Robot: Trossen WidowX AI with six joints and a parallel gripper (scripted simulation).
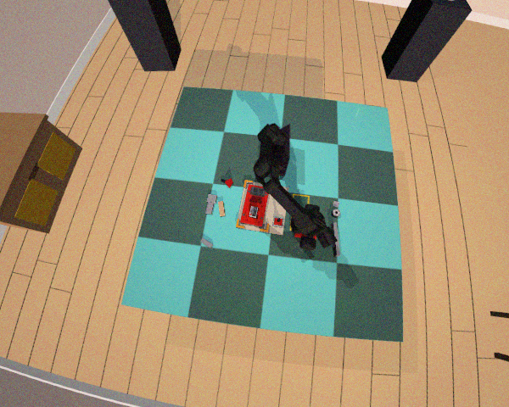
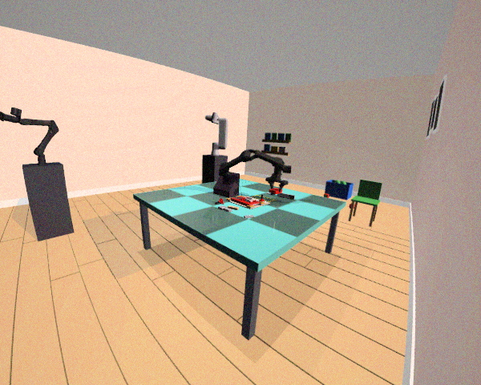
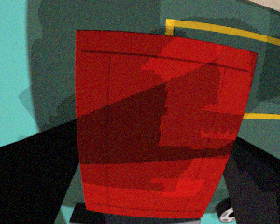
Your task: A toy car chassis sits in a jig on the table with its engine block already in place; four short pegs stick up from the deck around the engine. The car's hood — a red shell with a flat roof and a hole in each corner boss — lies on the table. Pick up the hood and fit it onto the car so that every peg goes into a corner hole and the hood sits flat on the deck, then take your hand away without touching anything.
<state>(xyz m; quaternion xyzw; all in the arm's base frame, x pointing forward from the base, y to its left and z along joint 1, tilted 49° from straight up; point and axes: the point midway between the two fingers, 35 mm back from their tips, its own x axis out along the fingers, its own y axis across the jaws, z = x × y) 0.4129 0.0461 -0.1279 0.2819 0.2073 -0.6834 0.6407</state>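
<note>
Right now my gripper tip is 12 cm past the jig, 21 cm to the left of it and 6 cm above it. From my gripper tip the other things lie so: grey bar 2 cm ahead, 16 cm to the left, 6 cm below; then red hood 1 cm above; then wheel 11 cm behind, 17 cm to the left, 7 cm below.
</note>
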